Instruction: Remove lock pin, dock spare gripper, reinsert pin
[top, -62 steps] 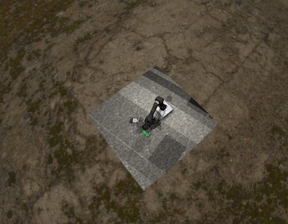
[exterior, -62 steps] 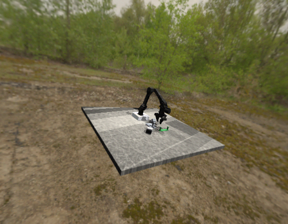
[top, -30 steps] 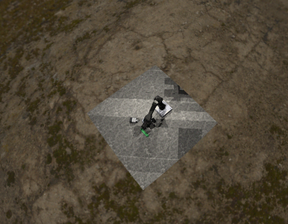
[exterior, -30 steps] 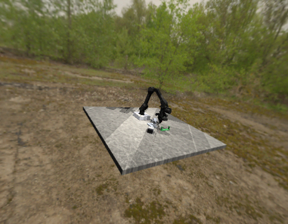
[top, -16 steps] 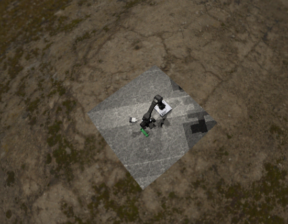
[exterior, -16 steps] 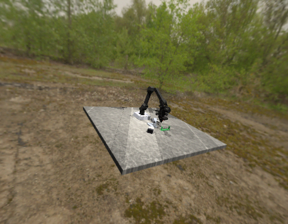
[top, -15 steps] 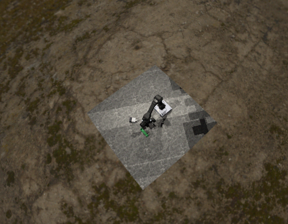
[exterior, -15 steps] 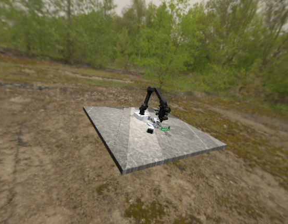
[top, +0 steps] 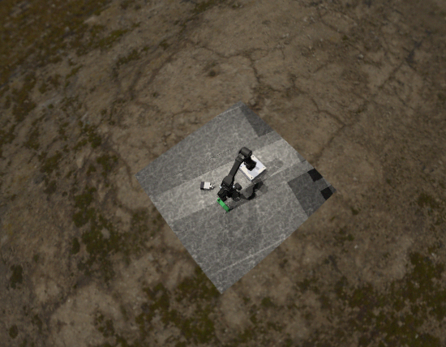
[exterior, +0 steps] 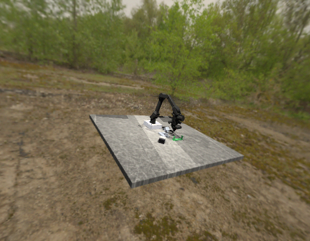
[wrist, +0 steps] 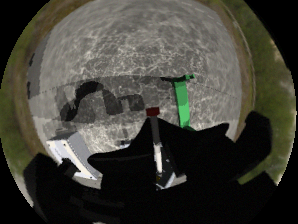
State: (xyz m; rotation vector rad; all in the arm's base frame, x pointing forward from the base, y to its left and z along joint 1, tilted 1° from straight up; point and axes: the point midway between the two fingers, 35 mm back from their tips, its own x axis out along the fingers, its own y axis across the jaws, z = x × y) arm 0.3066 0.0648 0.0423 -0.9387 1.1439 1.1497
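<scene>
Right now the green mount is 9 cm ahead of my gripper tip, 2 cm to the right of it and 4 cm below it. Round my gripper tip: spare gripper: 6 cm ahead, 23 cm to the right, 4 cm below; then grey mount: 3 cm behind, 10 cm to the right, 1 cm below.
</scene>
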